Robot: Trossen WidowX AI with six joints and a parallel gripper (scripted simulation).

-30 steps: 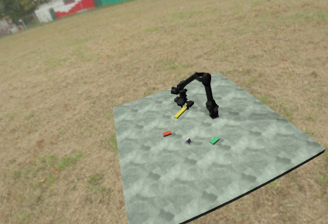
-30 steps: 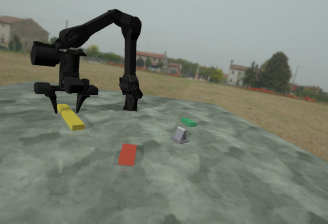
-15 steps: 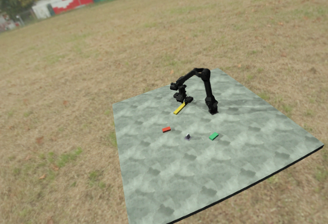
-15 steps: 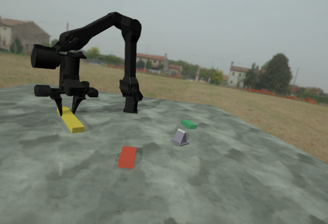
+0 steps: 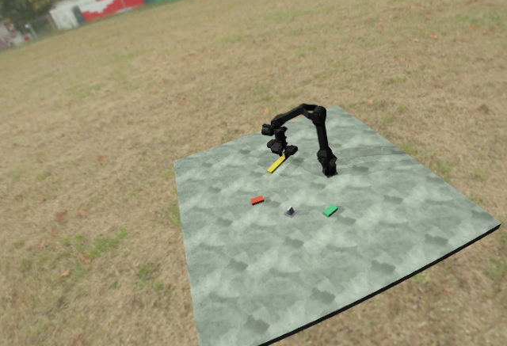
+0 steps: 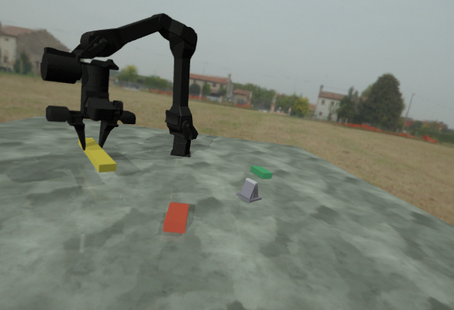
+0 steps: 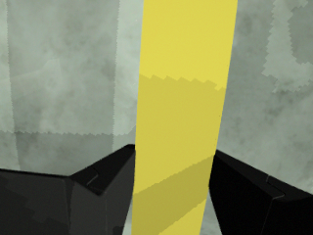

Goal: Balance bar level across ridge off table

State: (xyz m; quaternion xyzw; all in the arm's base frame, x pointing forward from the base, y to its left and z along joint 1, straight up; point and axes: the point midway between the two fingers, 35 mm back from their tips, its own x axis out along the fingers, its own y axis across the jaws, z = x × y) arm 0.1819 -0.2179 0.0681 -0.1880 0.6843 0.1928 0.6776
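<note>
The red block lies 250 mm ahead of my gripper tip, 220 mm to the left of it and 30 mm below it. The rest, counted from my gripper tip: bar (20 mm ahead, 20 mm to the left); green block (40 mm behind, 460 mm to the left, 30 mm below).
</note>
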